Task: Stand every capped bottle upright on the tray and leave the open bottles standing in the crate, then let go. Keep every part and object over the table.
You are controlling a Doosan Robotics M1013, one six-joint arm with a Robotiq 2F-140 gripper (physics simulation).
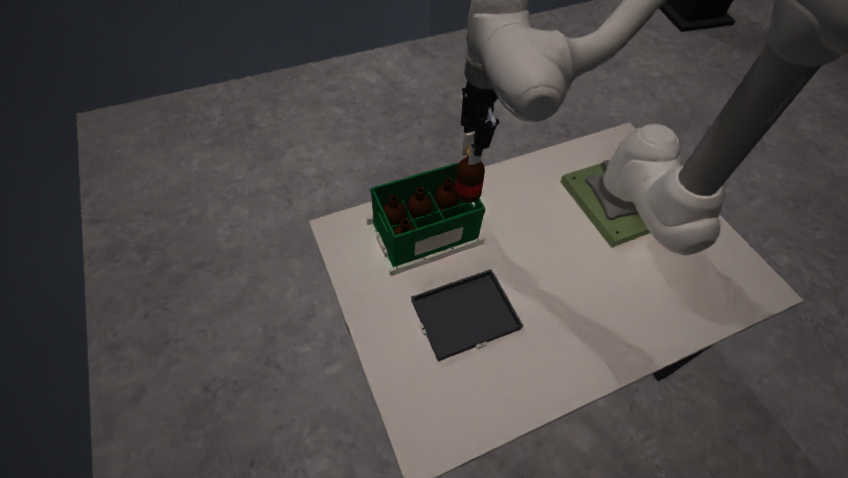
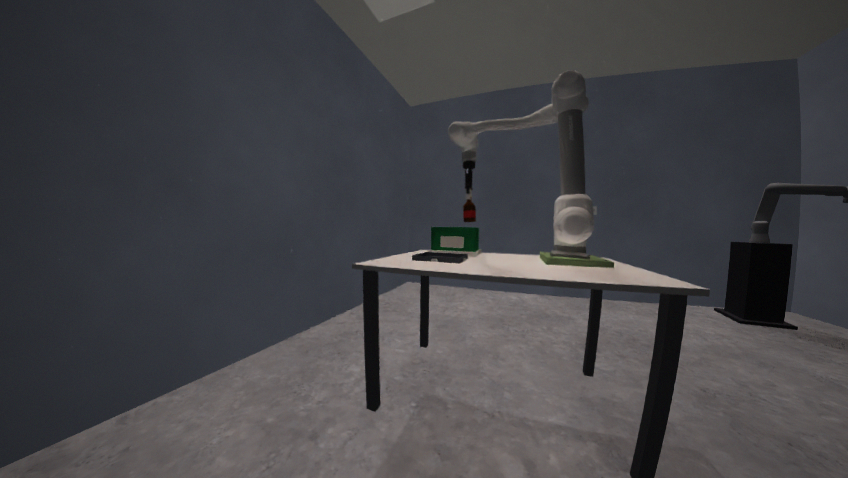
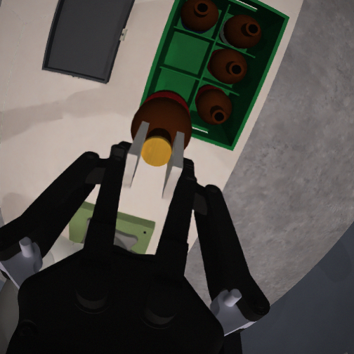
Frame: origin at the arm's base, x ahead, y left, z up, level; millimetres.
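Where they show: gripper, fingertip midpoint: (image 1: 470,158) (image 2: 468,200); arm's base at its link origin: (image 1: 620,194) (image 2: 568,256).
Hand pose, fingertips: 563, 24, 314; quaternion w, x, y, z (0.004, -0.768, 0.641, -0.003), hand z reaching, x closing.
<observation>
Each offset is from my fingertips to the centre of the thing, as dx, dy, dz. "spot": to the spot under its first point. Level surfaces: height alone.
My gripper (image 1: 473,153) (image 2: 469,194) (image 3: 159,140) is shut on the neck of a brown bottle {-7, -1, -57} (image 1: 469,173) (image 2: 469,211) (image 3: 161,120) with a yellow cap and red label. The bottle hangs upright above the green crate {+95, -32, -258} (image 1: 473,223) (image 2: 470,238) (image 3: 255,82), over its end nearer the arm base. Several open brown bottles stand in the crate: three in the far row {spot: +112, -53, -222} (image 1: 419,204) (image 3: 227,66) and one in the near row's corner {spot: +175, +41, -196} (image 1: 405,228) (image 3: 200,16). The near row's middle compartment is empty. The dark tray {+52, +263, -333} (image 1: 466,314) (image 2: 439,257) (image 3: 90,35) is empty.
The crate and tray rest on a pale table {dz -346} (image 1: 570,380) (image 2: 510,268), with low white strips {spot: +87, +72, -328} (image 1: 436,257) around the crate. The arm's base stands on a green plate (image 1: 617,238) (image 2: 576,261) (image 3: 145,225). The crate is near the table's back edge.
</observation>
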